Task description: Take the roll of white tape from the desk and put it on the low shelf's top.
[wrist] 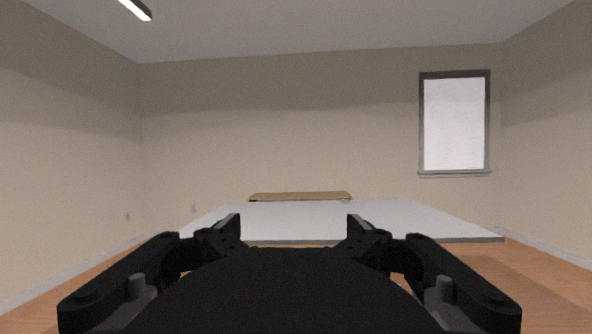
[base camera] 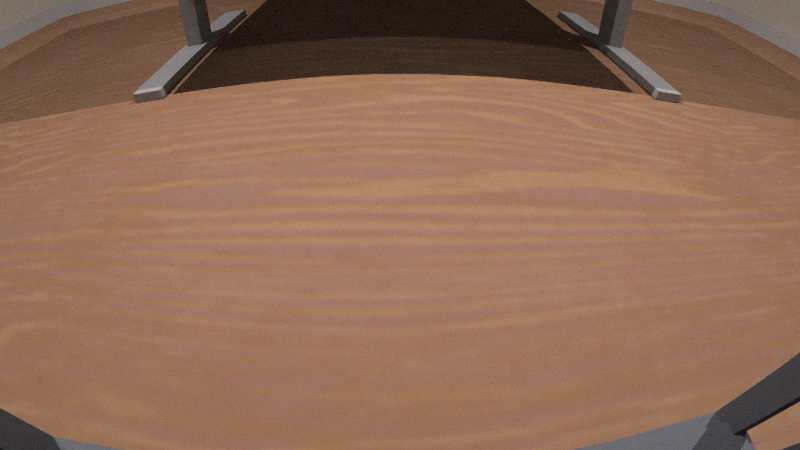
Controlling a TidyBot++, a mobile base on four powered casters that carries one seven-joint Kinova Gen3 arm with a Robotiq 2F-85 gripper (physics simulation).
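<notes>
The white desk stands ahead in the wrist view, its top seen at a low angle. A very small pale grey thing shows at its far edge; it is too small to tell whether it is the roll of white tape. A tan, flat top shows behind the far edge, left of that thing, and looks like the low shelf's top. My gripper is open, its two black fingers wide apart with nothing between them, pointing toward the desk from some way off. In the base view the desk's grey feet stand on the floor.
The desk's other grey foot stands at the right in the base view, with dark shadow between the feet. Wooden floor lies between my base and the desk. The far wall has a window at the right.
</notes>
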